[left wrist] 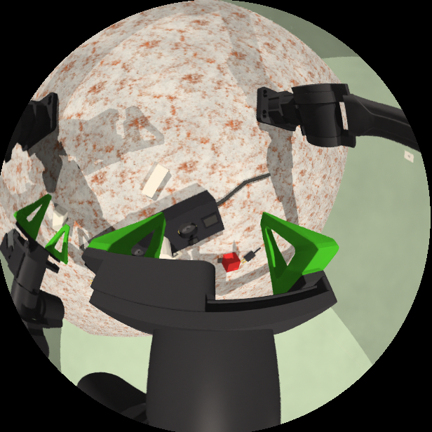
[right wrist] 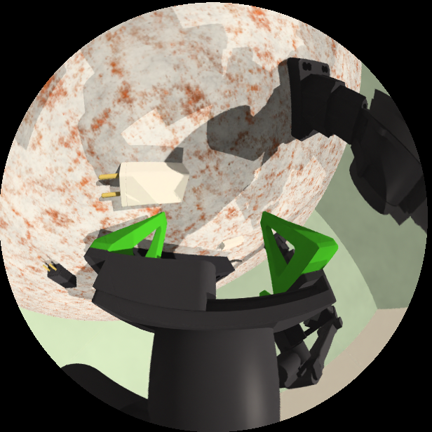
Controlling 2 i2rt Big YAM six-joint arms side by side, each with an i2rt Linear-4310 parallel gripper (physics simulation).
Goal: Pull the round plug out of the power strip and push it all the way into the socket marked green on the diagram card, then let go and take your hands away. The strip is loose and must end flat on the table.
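The dark power strip (left wrist: 202,210) (right wrist: 220,265) lies on the table, partly hidden by my left gripper's near finger in the left wrist view. A round socket and a small square part show on it. My left gripper (left wrist: 212,217) is open above the strip's end. My right gripper (right wrist: 213,216) (left wrist: 59,211) is open. A cream plug (right wrist: 152,184) with two gold prongs lies on the table beyond its fingertips, apart from the strip. A small white piece (left wrist: 166,248) shows beside the strip, partly hidden by a left finger. I cannot tell which is the round plug. No marked diagram card can be made out.
A cream block (left wrist: 155,180) lies behind the strip. A red cube (left wrist: 231,262) and a small black plug (left wrist: 250,255) lie near the strip's end. A black plug (right wrist: 62,275) shows at lower left in the right wrist view. A grey cable (left wrist: 245,184) leaves the strip. Black arm parts (left wrist: 320,115) (right wrist: 325,102) stand at the side.
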